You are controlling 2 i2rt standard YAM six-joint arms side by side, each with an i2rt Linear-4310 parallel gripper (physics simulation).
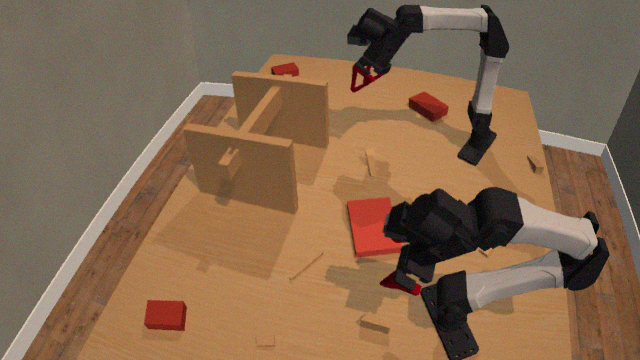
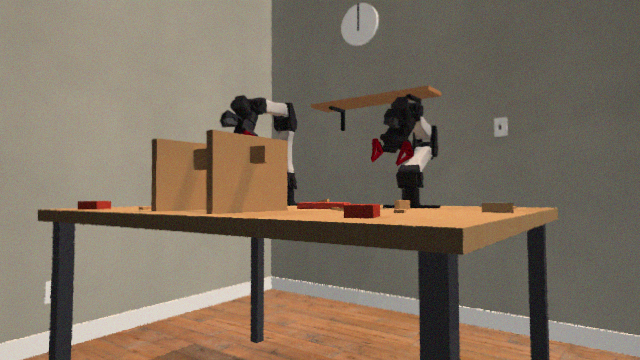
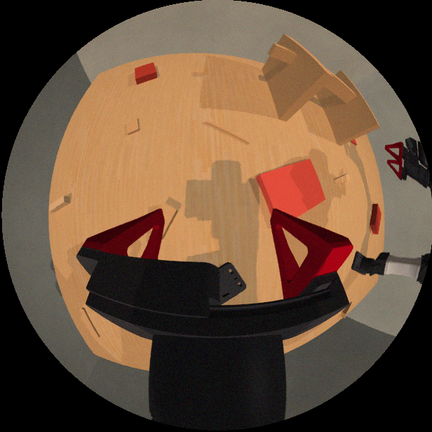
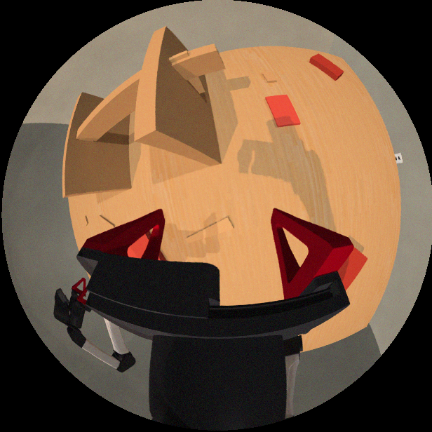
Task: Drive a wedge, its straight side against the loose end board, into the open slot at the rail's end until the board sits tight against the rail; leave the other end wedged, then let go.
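Places are measured from the left arm's base along level axes (x ahead, y left, z up), in metres.
Pixels of known places: left gripper, between the fingertips: (image 1: 388,262) (image 2: 384,162); right gripper, between the fingertips: (image 1: 358,87); left arm's base, origin of its link: (image 1: 448,321); right arm's base, origin of its link: (image 1: 477,145) (image 2: 287,205).
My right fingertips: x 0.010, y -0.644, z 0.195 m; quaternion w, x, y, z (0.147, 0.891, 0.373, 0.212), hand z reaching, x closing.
Note:
For each thing: its top centre in the pictures, then the offset to it from my right fingertips.
- rail, centre of its top: (image 1: 258,109) (image 2: 220,147) 0.284 m ahead, 0.034 m left, 0.003 m up
- far end board, centre of its top: (image 1: 277,77) (image 2: 195,143) 0.213 m ahead, 0.079 m right, 0.026 m up
- red flat pad, centre of its top: (image 1: 373,223) (image 2: 324,202) 0.067 m ahead, 0.336 m left, 0.174 m down
The near end board (image 1: 250,175) (image 3: 295,82) stands upright; the rail (image 1: 260,112) passes through it, and its projecting end (image 1: 229,162) (image 3: 282,52) shows a notch on top. The far end board (image 1: 300,110) (image 4: 182,107) has the rail's other end (image 4: 205,59) projecting beyond it, with a small wooden strip on top. Loose thin wooden wedges (image 1: 369,162) (image 1: 306,266) (image 1: 375,324) lie on the table. My left gripper (image 1: 400,286) (image 2: 388,156) (image 3: 217,214) is open and empty above the table. My right gripper (image 1: 361,82) (image 3: 386,154) (image 4: 217,214) is open and empty, above and right of the far board.
A red flat pad (image 1: 372,225) (image 3: 292,187) lies mid-table, beside the left arm. Red blocks (image 1: 165,315) (image 1: 428,106) (image 1: 285,69) lie around. More wooden pieces (image 1: 265,341) (image 1: 535,164) lie near the table's edges. A wall shelf (image 2: 375,99) hangs behind the arms.

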